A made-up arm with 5 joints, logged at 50 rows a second.
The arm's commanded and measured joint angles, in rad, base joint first. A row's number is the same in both.
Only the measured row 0 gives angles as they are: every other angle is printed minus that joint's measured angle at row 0.
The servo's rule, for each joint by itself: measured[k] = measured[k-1] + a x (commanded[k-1-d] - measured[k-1]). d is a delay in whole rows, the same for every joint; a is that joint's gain. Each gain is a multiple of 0.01, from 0.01 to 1. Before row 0 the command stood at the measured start. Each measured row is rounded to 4 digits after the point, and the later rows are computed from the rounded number. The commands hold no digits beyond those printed.
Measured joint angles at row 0:
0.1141, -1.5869, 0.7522, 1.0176, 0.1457
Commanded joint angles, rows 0 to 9:
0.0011, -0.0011, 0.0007, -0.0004, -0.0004
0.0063, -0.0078, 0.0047, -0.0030, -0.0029
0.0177, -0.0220, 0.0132, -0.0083, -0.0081
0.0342, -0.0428, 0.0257, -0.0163, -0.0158
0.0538, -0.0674, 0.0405, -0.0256, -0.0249
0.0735, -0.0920, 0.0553, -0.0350, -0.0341
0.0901, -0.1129, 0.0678, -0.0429, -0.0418
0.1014, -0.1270, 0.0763, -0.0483, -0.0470
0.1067, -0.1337, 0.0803, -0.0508, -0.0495
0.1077, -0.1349, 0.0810, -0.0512, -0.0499
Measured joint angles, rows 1 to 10:
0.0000, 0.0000, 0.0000, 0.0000, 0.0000
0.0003, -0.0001, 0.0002, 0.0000, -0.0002
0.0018, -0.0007, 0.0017, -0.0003, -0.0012
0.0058, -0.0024, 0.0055, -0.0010, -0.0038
0.0129, -0.0056, 0.0122, -0.0024, -0.0084
0.0231, -0.0105, 0.0215, -0.0045, -0.0147
0.0357, -0.0170, 0.0327, -0.0072, -0.0221
0.0493, -0.0247, 0.0443, -0.0104, -0.0296
0.0623, -0.0329, 0.0549, -0.0138, -0.0362
0.0734, -0.0410, 0.0633, -0.0171, -0.0413
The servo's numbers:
d 1
a 0.25 0.08 0.33 0.09 0.38

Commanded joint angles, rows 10 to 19:
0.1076, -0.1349, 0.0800, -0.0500, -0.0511
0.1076, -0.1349, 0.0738, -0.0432, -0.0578
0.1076, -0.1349, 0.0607, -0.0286, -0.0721
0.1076, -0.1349, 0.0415, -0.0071, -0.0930
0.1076, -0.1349, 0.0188, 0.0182, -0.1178
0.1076, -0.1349, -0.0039, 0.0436, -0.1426
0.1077, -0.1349, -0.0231, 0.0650, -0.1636
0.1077, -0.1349, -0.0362, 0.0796, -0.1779
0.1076, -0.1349, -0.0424, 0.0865, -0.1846
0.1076, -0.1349, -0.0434, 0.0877, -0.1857
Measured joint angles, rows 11 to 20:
0.0820, -0.0485, 0.0691, -0.0202, -0.0446
0.0884, -0.0554, 0.0727, -0.0229, -0.0471
0.0932, -0.0618, 0.0731, -0.0247, -0.0512
0.0968, -0.0676, 0.0690, -0.0251, -0.0591
0.0995, -0.0730, 0.0599, -0.0235, -0.0720
0.1015, -0.0780, 0.0463, -0.0197, -0.0894
0.1030, -0.0826, 0.0297, -0.0140, -0.1096
0.1042, -0.0868, 0.0123, -0.0069, -0.1301
0.1051, -0.0906, -0.0037, 0.0009, -0.1483
0.1057, -0.0941, -0.0165, 0.0086, -0.1621

